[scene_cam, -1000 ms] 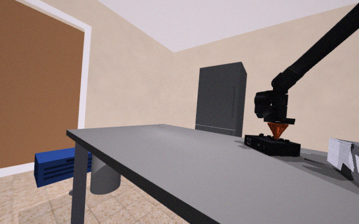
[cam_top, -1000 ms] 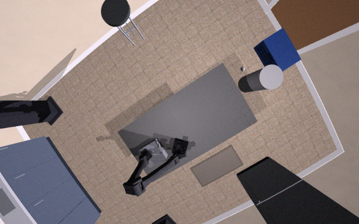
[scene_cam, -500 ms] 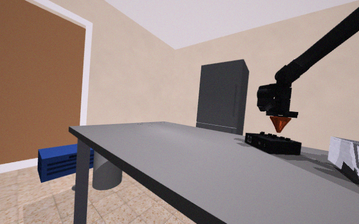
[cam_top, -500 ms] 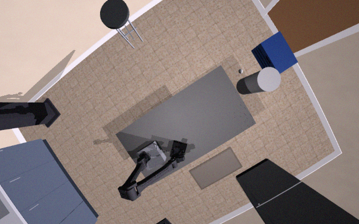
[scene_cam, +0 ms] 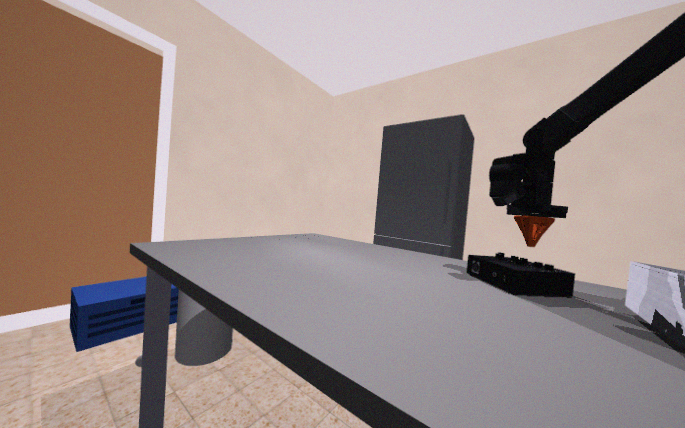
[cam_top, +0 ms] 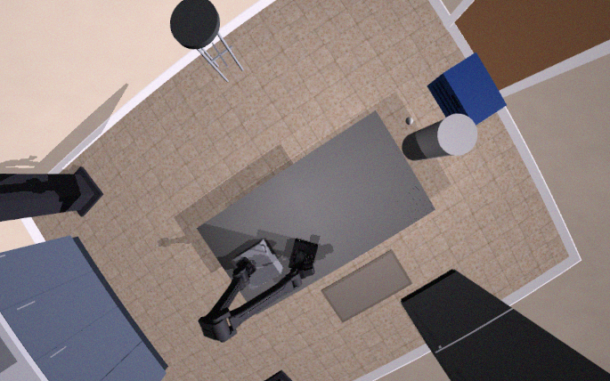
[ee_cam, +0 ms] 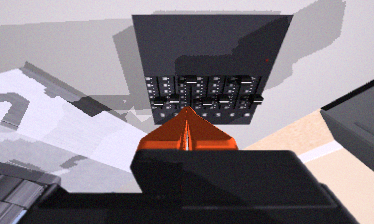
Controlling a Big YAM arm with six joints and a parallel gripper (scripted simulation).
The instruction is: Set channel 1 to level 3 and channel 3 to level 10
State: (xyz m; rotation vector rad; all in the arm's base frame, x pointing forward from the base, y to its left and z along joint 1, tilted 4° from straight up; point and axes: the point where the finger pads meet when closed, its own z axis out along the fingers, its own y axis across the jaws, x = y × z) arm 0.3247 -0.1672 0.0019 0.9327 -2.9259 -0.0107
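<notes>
The channel 3 cap is 40 mm below my hand, 20 mm ahead of it and 10 mm to the left of it. The rest, counted from my hand: channel 1 fader cap (40 mm below, 30 mm behind, 20 mm to the left).
</notes>
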